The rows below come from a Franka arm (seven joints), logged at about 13 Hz.
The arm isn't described. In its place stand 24 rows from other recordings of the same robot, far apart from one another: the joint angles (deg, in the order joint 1, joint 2, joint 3, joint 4, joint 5, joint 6, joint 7), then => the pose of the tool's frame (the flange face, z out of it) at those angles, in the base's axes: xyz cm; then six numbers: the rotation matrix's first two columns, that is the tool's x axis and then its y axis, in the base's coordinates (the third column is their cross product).
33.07, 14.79, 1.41, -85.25, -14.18, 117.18, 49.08 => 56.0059, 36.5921, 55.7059, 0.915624, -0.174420, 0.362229, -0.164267, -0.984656, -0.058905
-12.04, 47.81, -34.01, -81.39, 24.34, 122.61, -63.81 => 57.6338, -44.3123, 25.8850, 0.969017, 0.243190, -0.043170, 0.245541, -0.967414, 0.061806
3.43, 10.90, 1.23, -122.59, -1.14, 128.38, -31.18 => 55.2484, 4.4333, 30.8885, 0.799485, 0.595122, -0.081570, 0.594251, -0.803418, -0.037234
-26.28, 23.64, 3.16, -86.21, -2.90, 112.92, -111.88 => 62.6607, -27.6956, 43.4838, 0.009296, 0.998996, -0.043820, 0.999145, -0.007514, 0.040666
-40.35, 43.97, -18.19, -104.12, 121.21, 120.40, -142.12 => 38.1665, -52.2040, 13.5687, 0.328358, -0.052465, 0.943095, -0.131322, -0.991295, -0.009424
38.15, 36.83, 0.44, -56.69, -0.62, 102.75, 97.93 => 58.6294, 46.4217, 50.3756, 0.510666, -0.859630, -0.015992, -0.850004, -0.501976, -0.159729
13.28, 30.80, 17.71, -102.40, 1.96, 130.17, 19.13 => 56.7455, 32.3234, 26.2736, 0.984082, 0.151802, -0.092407, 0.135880, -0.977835, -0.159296
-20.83, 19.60, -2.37, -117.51, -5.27, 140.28, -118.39 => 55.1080, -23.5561, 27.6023, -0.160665, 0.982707, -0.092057, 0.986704, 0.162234, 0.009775
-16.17, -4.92, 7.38, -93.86, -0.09, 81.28, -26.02 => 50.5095, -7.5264, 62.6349, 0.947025, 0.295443, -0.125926, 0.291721, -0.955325, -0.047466
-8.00, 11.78, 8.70, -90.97, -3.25, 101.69, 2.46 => 62.3705, -0.4867, 51.3943, 0.999647, -0.021863, -0.015090, -0.021479, -0.999453, 0.025137
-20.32, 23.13, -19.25, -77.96, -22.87, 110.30, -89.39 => 54.4758, -42.9895, 52.8200, 0.489932, 0.715883, -0.497471, 0.859738, -0.491226, 0.139813
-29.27, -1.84, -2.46, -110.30, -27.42, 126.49, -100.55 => 48.5586, -31.8813, 53.7193, 0.166171, 0.865057, -0.473354, 0.981656, -0.099610, 0.162573
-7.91, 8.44, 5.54, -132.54, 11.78, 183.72, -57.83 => 56.8169, -4.3955, 36.7061, 0.546078, 0.691007, 0.473611, 0.492905, -0.722158, 0.485317
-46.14, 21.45, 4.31, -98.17, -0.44, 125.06, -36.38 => 49.1851, -44.7026, 38.1312, 0.991428, -0.095187, 0.089495, -0.099079, -0.994272, 0.040092
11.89, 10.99, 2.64, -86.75, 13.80, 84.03, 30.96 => 56.8082, 17.3351, 53.6359, 0.909921, -0.256060, -0.326308, -0.299507, -0.949857, -0.089816
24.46, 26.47, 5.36, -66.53, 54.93, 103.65, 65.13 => 59.1497, 39.7176, 59.1702, 0.605718, -0.317016, -0.729799, -0.764939, -0.484492, -0.424425
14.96, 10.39, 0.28, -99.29, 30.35, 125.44, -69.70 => 61.5556, 18.6427, 50.2908, 0.281327, 0.809638, 0.515112, 0.940621, -0.338926, 0.018997
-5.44, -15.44, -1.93, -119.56, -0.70, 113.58, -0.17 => 48.8000, -6.5296, 55.4724, 0.979219, -0.119014, 0.164214, -0.121208, -0.992621, 0.003369
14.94, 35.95, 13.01, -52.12, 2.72, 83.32, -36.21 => 64.9337, 28.7309, 52.9721, 0.469399, 0.881568, 0.050026, 0.871721, -0.453645, -0.185227
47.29, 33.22, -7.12, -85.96, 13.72, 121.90, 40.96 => 52.6962, 47.7757, 33.7163, 0.992384, -0.108913, -0.057547, -0.115903, -0.983793, -0.136811
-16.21, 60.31, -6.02, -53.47, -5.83, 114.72, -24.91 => 74.1255, -27.4044, 23.6097, 0.988551, 0.135915, -0.065535, 0.145346, -0.974374, 0.171667
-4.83, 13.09, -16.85, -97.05, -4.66, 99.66, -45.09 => 56.5762, -21.9692, 45.2395, 0.884699, 0.409372, -0.222986, 0.415091, -0.909493, -0.022830
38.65, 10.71, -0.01, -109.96, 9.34, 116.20, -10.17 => 45.6558, 37.6867, 39.0366, 0.710841, 0.701037, -0.057024, 0.687810, -0.709795, -0.152016
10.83, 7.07, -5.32, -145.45, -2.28, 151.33, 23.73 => 45.4825, 4.3996, 22.5259, 0.960356, -0.278683, -0.007204, -0.278266, -0.959841, 0.035695
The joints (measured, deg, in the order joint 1, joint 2, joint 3, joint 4, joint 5, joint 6, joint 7), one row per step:
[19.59, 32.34, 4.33, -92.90, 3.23, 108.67, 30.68]
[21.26, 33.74, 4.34, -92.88, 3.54, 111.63, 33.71]
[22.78, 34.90, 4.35, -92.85, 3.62, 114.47, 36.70]
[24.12, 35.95, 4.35, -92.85, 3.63, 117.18, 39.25]
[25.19, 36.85, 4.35, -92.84, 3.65, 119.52, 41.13]
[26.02, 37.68, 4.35, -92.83, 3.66, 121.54, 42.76]
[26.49, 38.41, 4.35, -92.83, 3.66, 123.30, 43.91]
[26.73, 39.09, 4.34, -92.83, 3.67, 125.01, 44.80]
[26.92, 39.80, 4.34, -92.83, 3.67, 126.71, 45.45]
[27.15, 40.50, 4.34, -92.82, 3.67, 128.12, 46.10]
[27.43, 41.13, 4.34, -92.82, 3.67, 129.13, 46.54]
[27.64, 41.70, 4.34, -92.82, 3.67, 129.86, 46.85]
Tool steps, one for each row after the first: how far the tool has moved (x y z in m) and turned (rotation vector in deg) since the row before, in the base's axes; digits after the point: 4 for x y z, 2 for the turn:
[-0.0034, 0.0195, -0.0130, -0.01, -1.40, -1.67]
[-0.0033, 0.0176, -0.0102, -0.01, -1.56, -1.67]
[-0.0032, 0.0154, -0.0092, 0.12, -1.50, -1.40]
[-0.0027, 0.0123, -0.0077, 0.26, -1.28, -1.00]
[-0.0022, 0.0096, -0.0072, 0.24, -1.04, -0.97]
[-0.0007, 0.0057, -0.0064, 0.28, -0.88, -0.83]
[0.0006, 0.0032, -0.0059, 0.34, -0.88, -0.82]
[0.0007, 0.0027, -0.0062, 0.37, -0.84, -0.61]
[-0.0002, 0.0028, -0.0063, 0.26, -0.60, -0.55]
[-0.0012, 0.0030, -0.0061, 0.13, -0.31, -0.25]
[-0.0012, 0.0021, -0.0058, 0.04, -0.12, -0.17]

